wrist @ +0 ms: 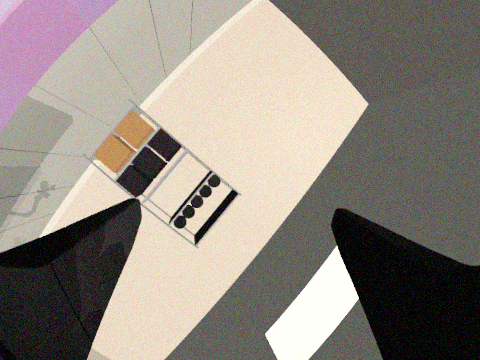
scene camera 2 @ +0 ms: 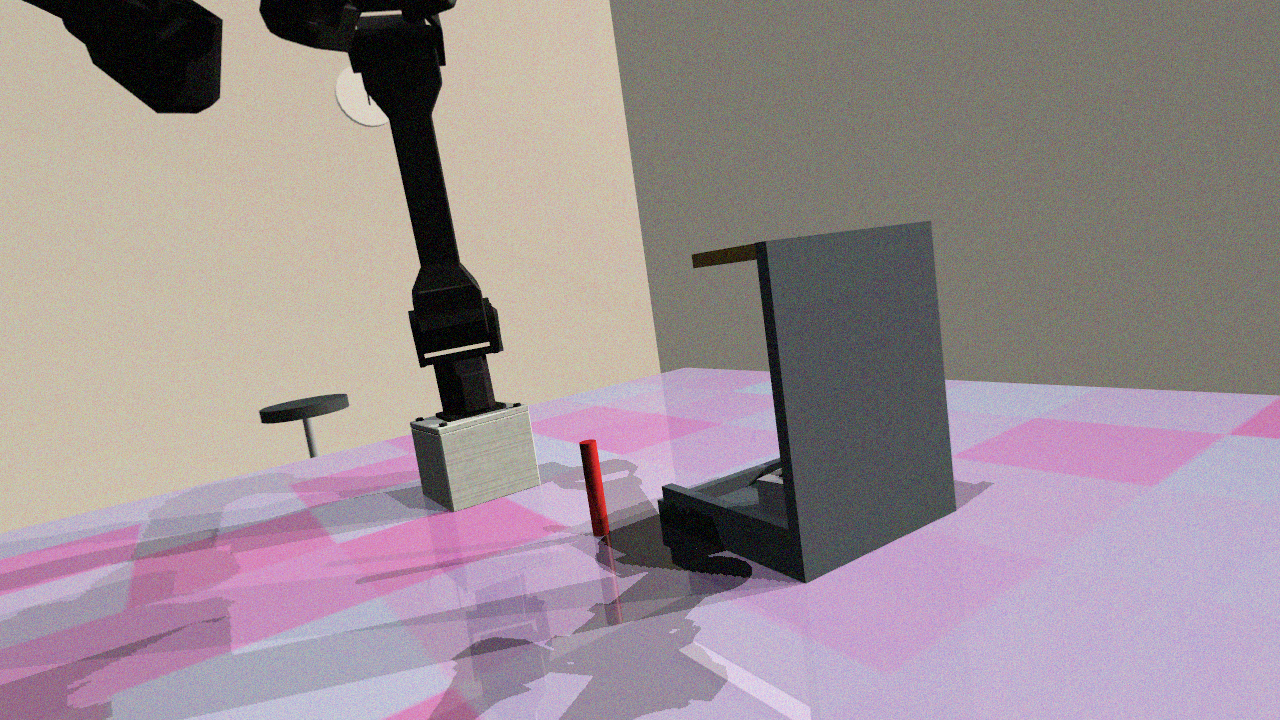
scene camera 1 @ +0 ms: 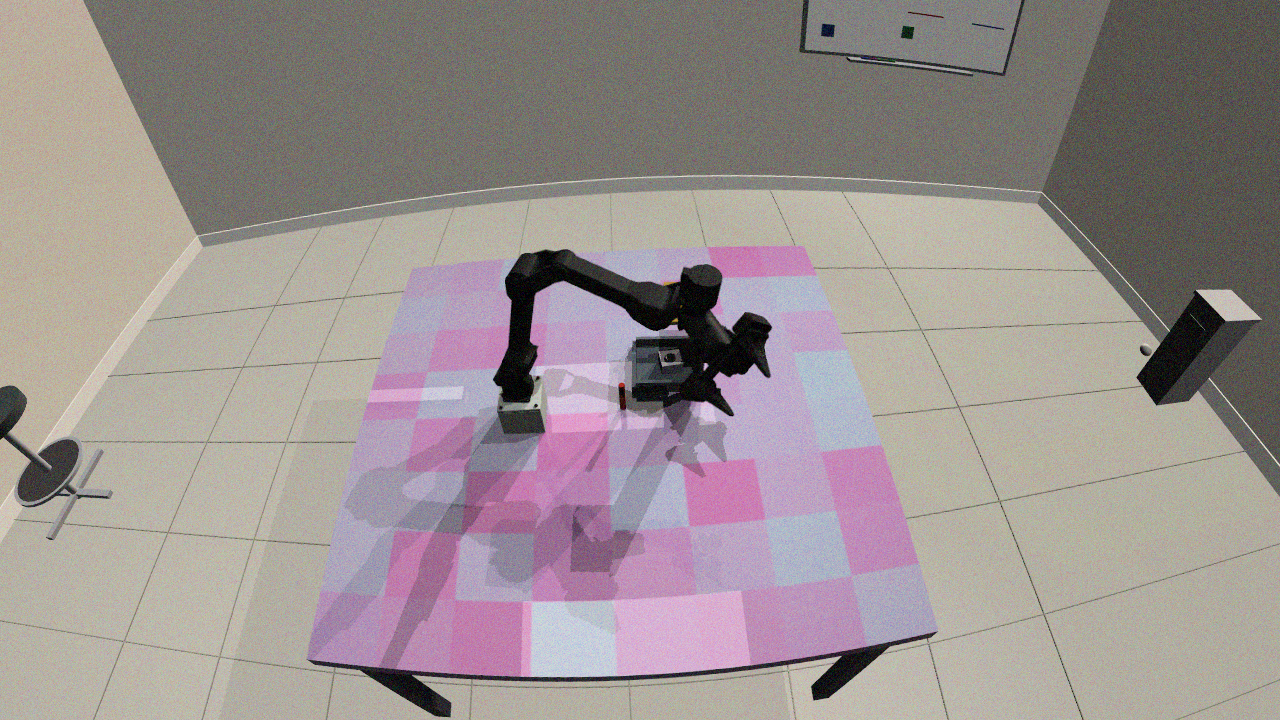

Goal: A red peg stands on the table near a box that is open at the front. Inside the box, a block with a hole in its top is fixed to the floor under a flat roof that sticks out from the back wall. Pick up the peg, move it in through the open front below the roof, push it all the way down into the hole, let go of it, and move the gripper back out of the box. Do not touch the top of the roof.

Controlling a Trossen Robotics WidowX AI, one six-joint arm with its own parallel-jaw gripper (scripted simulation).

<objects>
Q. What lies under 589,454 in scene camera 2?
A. A red peg.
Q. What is the gripper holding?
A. Nothing.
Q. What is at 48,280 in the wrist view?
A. The gripper.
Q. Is the gripper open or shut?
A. Open.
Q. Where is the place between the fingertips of the gripper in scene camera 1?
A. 750,396
</objects>
